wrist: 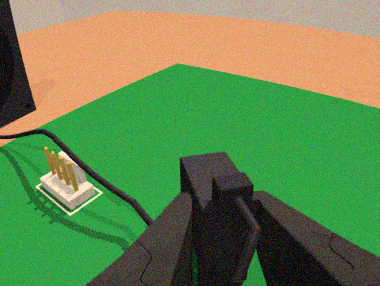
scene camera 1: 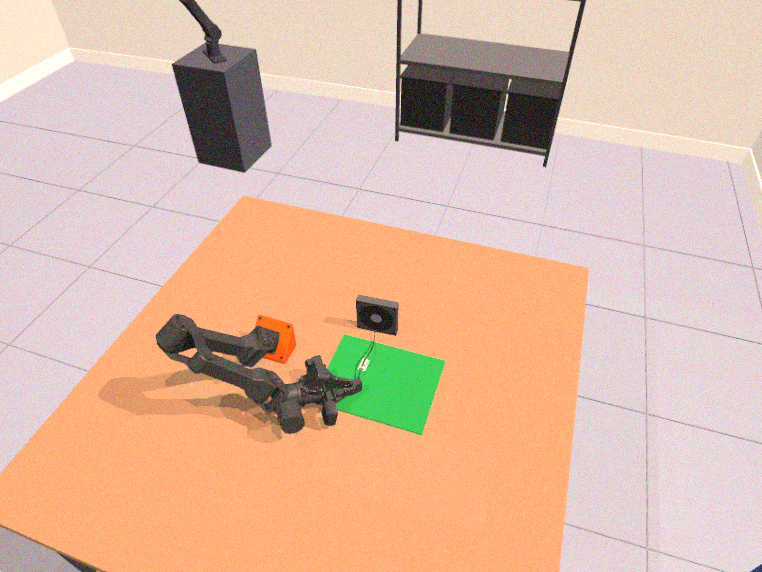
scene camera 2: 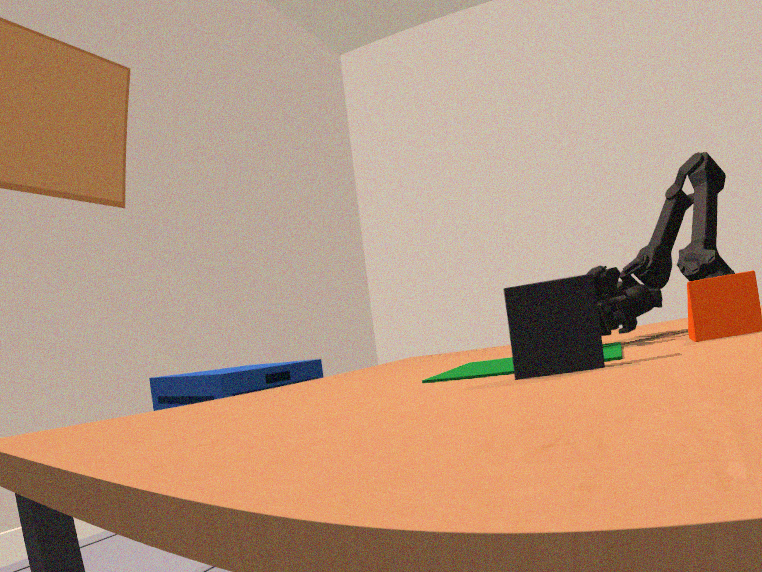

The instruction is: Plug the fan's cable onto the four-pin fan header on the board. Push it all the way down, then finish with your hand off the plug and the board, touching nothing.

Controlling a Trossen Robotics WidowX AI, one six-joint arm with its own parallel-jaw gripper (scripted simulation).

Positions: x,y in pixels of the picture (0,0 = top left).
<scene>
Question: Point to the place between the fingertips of the gripper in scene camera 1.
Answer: At 354,384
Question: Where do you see a fan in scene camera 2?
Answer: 554,328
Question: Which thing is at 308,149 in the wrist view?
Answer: A green board.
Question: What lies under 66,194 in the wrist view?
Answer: A four-pin header.
</scene>
